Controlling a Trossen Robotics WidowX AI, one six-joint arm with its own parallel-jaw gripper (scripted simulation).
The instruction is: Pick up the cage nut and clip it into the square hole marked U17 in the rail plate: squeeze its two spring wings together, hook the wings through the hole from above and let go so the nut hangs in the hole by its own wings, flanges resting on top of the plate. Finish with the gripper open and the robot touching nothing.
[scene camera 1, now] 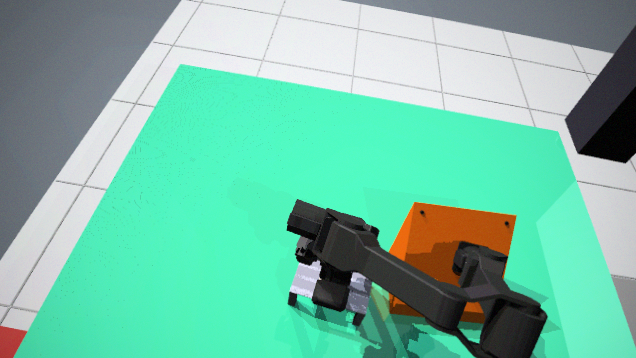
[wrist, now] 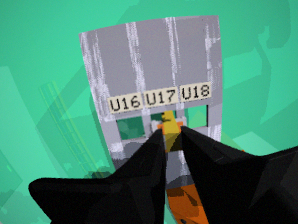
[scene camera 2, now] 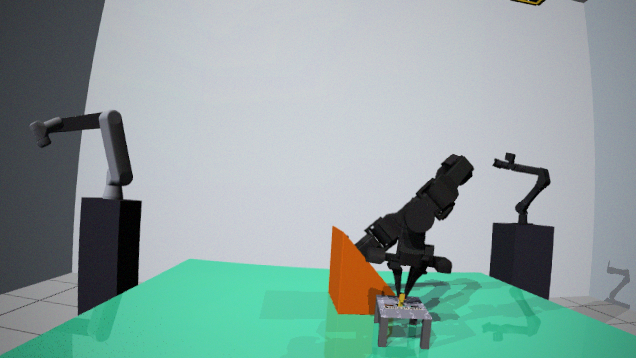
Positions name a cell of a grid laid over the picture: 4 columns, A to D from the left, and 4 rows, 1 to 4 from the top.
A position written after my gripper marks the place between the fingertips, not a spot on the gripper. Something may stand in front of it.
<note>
I see my gripper (scene camera 2: C4).
My gripper shows as well in scene camera 1 (scene camera 1: C4) and in the wrist view (wrist: C3).
</note>
